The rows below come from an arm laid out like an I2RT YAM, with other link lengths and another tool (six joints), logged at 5 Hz.
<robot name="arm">
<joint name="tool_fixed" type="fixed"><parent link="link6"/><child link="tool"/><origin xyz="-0.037 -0.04 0.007" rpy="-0.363 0 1.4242"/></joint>
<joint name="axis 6" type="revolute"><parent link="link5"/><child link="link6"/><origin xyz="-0.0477 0 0.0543" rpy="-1.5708 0 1.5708"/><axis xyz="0 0 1"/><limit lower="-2.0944" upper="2.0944"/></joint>
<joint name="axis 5" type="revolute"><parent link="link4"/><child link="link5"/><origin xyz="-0.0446 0.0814 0.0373" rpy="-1.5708 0 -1.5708"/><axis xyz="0 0 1"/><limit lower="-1.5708" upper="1.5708"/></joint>
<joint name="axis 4" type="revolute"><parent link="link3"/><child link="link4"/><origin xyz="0.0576 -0.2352 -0.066" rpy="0 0 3.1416"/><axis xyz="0 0 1"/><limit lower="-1.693" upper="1.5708"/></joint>
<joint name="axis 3" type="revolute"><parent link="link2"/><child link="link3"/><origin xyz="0 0.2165 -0.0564" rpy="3.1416 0 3.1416"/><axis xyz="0 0 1"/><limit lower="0" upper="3.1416"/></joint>
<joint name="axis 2" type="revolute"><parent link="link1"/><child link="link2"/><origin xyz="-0.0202 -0.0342 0.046" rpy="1.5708 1.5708 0"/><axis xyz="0 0 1"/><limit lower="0" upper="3.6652"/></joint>
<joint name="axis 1" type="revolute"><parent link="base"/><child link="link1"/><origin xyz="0 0 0.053" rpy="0 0 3.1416"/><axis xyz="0 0 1"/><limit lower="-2.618" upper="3.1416"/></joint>
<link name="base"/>
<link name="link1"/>
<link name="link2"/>
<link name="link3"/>
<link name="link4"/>
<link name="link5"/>
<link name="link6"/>
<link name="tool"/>
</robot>
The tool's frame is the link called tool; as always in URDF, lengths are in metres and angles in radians.
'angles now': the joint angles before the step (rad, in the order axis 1, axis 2, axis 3, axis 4, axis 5, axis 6). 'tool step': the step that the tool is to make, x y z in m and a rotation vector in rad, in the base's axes. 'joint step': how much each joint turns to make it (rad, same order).
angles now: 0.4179, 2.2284, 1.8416, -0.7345, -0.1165, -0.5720
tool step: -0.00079, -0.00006, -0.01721, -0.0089, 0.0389, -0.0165
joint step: 0.0000, 0.0412, 0.0000, 0.0042, -0.0001, 0.0183
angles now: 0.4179, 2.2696, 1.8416, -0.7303, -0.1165, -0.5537
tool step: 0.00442, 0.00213, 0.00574, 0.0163, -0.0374, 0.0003
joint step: 0.0004, -0.0081, 0.0049, 0.0279, 0.0003, 0.0000
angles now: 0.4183, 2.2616, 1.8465, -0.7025, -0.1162, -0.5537
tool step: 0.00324, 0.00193, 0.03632, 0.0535, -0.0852, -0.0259
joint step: 0.0000, -0.0691, 0.0271, 0.0068, 0.0000, 0.0298
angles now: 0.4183, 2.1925, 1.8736, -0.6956, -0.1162, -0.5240
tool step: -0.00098, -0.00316, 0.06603, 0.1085, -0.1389, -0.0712
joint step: -0.0084, -0.1167, 0.0626, 0.0004, 0.0031, 0.0767
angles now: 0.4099, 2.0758, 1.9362, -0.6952, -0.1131, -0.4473
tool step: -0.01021, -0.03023, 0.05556, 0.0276, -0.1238, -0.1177
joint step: -0.0492, -0.1293, 0.0076, -0.0091, 0.0637, 0.0328
